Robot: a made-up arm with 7 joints. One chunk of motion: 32 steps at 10 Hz.
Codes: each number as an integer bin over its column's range. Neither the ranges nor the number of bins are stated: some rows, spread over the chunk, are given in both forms.
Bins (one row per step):
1: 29 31 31 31 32 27 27
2: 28 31 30 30 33 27 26
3: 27 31 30 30 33 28 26
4: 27 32 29 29 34 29 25
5: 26 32 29 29 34 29 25
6: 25 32 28 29 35 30 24
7: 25 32 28 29 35 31 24
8: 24 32 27 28 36 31 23
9: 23 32 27 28 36 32 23
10: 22 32 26 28 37 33 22
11: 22 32 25 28 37 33 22
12: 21 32 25 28 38 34 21
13: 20 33 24 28 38 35 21
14: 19 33 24 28 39 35 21
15: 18 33 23 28 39 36 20
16: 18 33 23 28 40 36 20
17: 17 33 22 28 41 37 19
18: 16 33 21 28 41 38 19
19: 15 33 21 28 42 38 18
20: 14 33 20 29 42 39 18
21: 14 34 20 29 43 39 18
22: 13 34 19 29 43 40 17
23: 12 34 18 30 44 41 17
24: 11 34 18 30 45 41 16
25: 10 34 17 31 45 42 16
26: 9 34 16 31 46 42 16
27: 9 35 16 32 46 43 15
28: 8 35 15 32 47 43 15
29: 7 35 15 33 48 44 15
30: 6 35 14 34 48 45 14
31: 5 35 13 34 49 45 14
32: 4 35 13 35 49 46 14
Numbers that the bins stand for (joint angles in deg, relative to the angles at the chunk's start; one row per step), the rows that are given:
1: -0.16 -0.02 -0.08 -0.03 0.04 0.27 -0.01
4: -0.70 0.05 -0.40 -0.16 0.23 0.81 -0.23
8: -1.52 0.05 -0.72 -0.23 0.42 1.35 -0.46
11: -2.06 0.05 -1.04 -0.23 0.52 1.90 -0.57
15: -3.14 0.11 -1.36 -0.23 0.71 2.71 -0.79
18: -3.68 0.11 -1.68 -0.23 0.90 3.25 -0.90
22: -4.50 0.18 -2.00 -0.16 1.10 3.79 -1.13
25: -5.31 0.18 -2.32 -0.03 1.29 4.33 -1.24
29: -6.12 0.24 -2.64 0.10 1.58 4.87 -1.35
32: -6.94 0.24 -2.96 0.23 1.67 5.42 -1.46
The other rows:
2: -0.43 -0.02 -0.24 -0.10 0.13 0.27 -0.12
3: -0.70 -0.02 -0.24 -0.10 0.13 0.54 -0.12
5: -0.98 0.05 -0.40 -0.16 0.23 0.81 -0.23
6: -1.25 0.05 -0.56 -0.16 0.33 1.08 -0.34
7: -1.25 0.05 -0.56 -0.16 0.33 1.35 -0.34
9: -1.79 0.05 -0.72 -0.23 0.42 1.63 -0.46
10: -2.06 0.05 -0.88 -0.23 0.52 1.90 -0.57
12: -2.33 0.05 -1.04 -0.23 0.62 2.17 -0.68
13: -2.60 0.11 -1.20 -0.23 0.62 2.44 -0.68
14: -2.87 0.11 -1.20 -0.23 0.71 2.44 -0.68
16: -3.14 0.11 -1.36 -0.23 0.81 2.71 -0.79
17: -3.41 0.11 -1.52 -0.23 0.90 2.98 -0.90
19: -3.96 0.11 -1.68 -0.23 1.00 3.25 -1.02
20: -4.23 0.11 -1.84 -0.16 1.00 3.52 -1.02
21: -4.23 0.18 -1.84 -0.16 1.10 3.52 -1.02
23: -4.77 0.18 -2.16 -0.10 1.19 4.06 -1.13
24: -5.04 0.18 -2.16 -0.10 1.29 4.06 -1.24
26: -5.58 0.18 -2.48 -0.03 1.38 4.33 -1.24
27: -5.58 0.24 -2.48 0.03 1.38 4.60 -1.35
28: -5.85 0.24 -2.64 0.03 1.48 4.60 -1.35
30: -6.39 0.24 -2.80 0.16 1.58 5.15 -1.46
31: -6.67 0.24 -2.96 0.16 1.67 5.15 -1.46

